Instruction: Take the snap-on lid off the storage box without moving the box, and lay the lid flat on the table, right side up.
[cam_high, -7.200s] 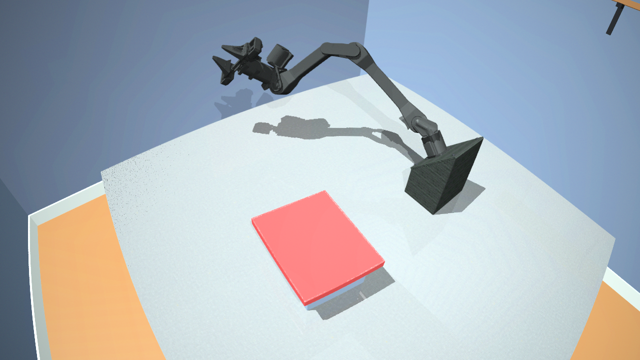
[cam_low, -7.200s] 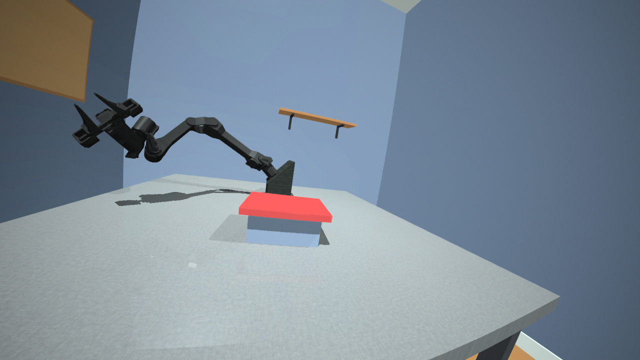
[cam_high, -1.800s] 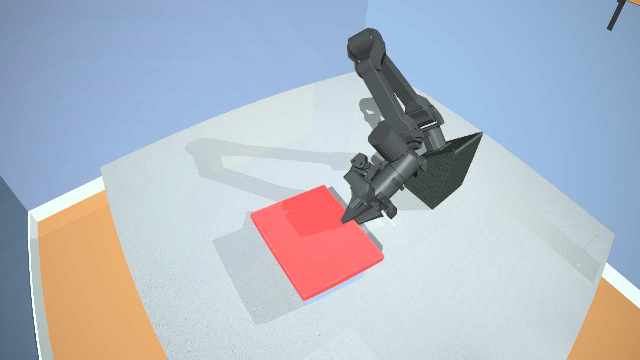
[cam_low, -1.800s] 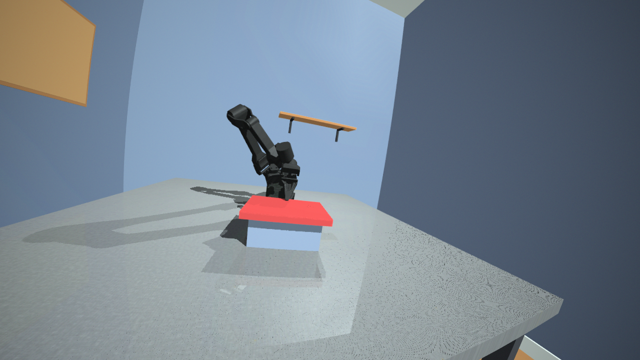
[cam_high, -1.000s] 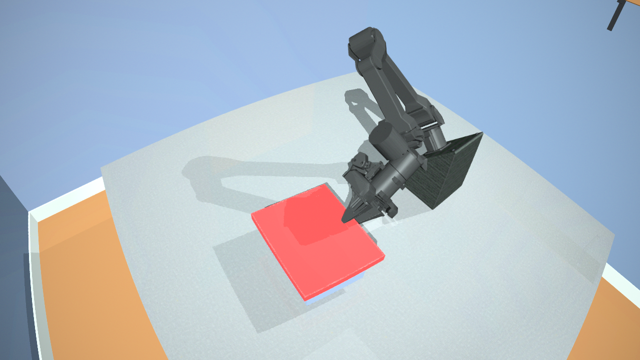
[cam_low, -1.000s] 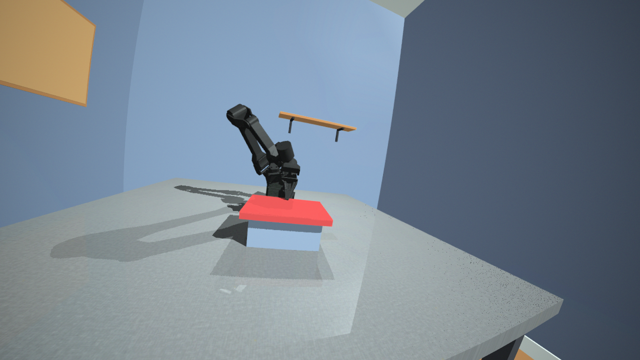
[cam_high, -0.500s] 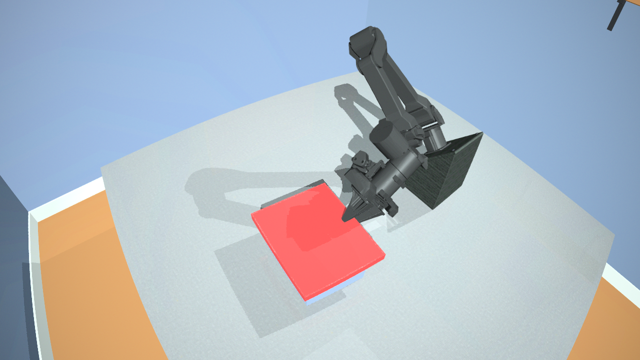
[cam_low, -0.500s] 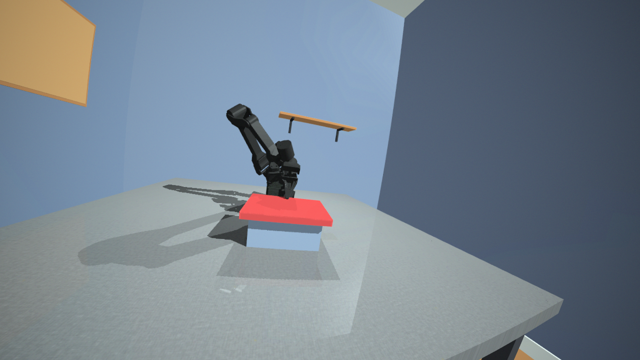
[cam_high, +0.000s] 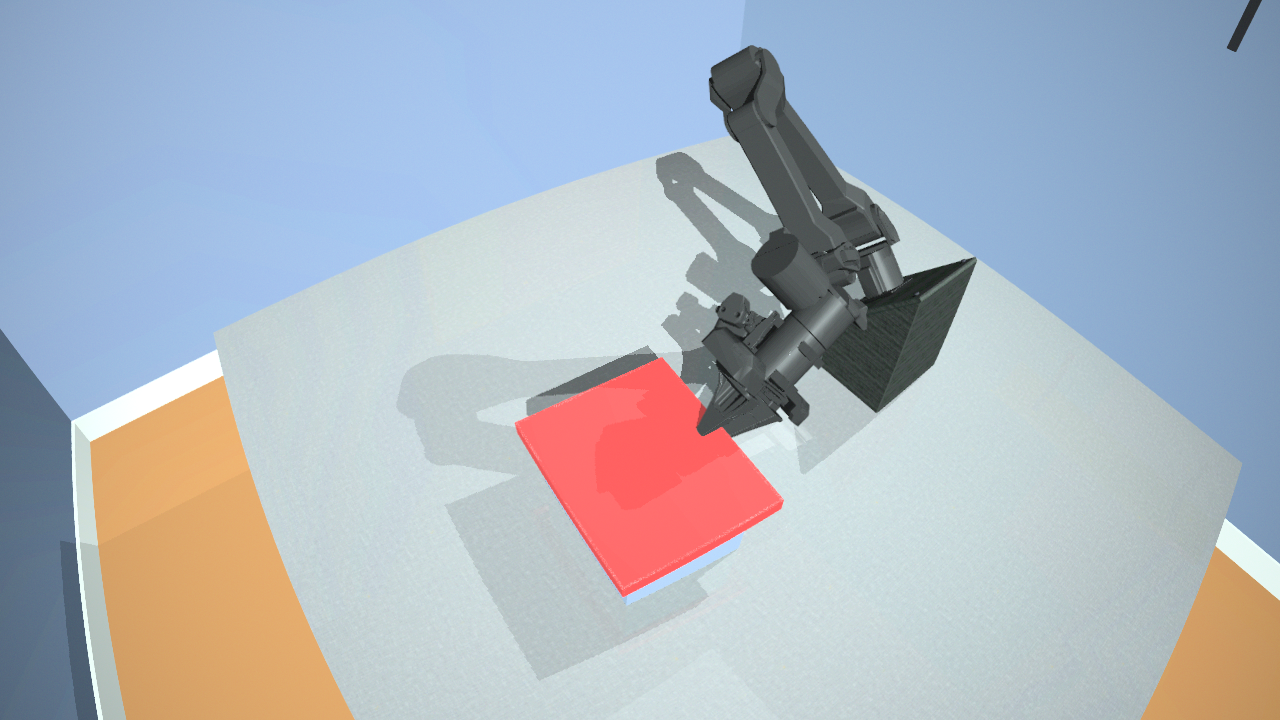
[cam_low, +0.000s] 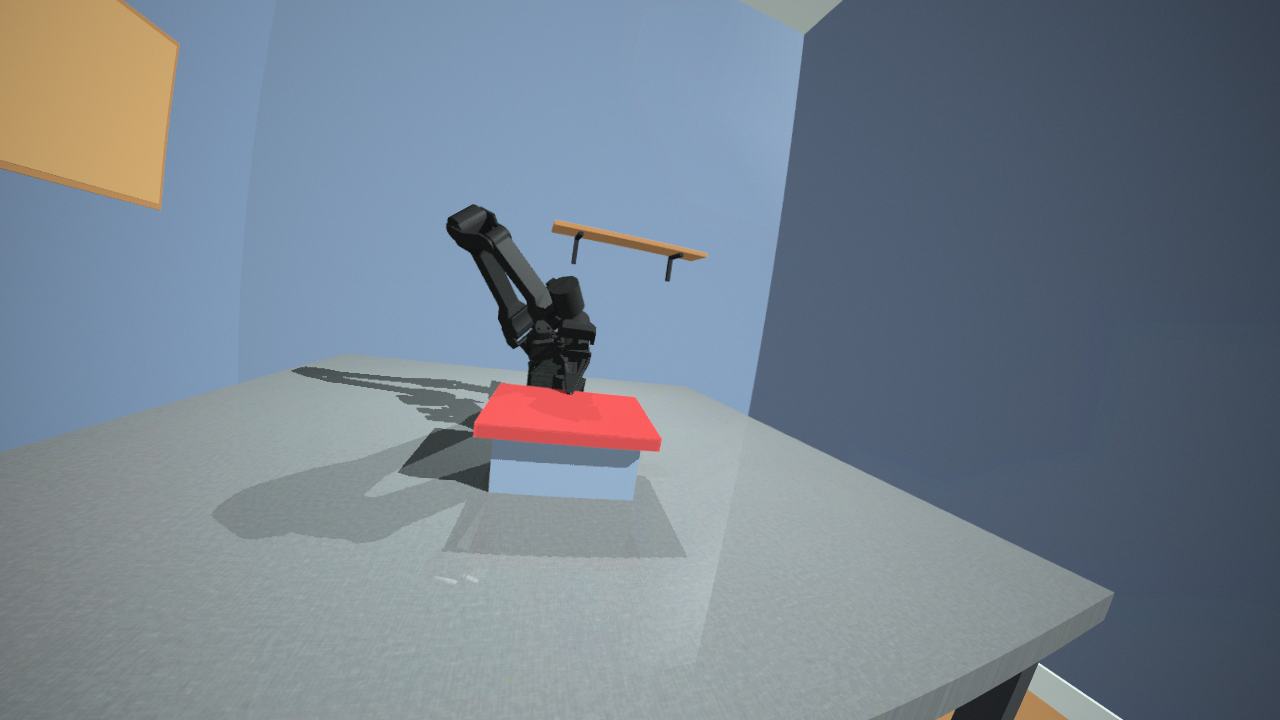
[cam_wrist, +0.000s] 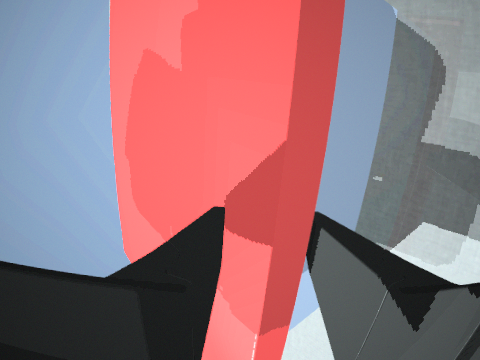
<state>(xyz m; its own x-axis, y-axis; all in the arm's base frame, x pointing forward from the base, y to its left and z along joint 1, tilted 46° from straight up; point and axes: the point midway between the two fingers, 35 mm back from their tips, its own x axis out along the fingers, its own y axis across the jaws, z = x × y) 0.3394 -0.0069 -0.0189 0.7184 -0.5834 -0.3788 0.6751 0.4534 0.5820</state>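
Right now my gripper tip is 8 cm short of the red lid and 1 cm to the left of it. From my gripper tip the other things lie so: pale blue storage box 8 cm ahead, 5 cm below, 1 cm to the right.
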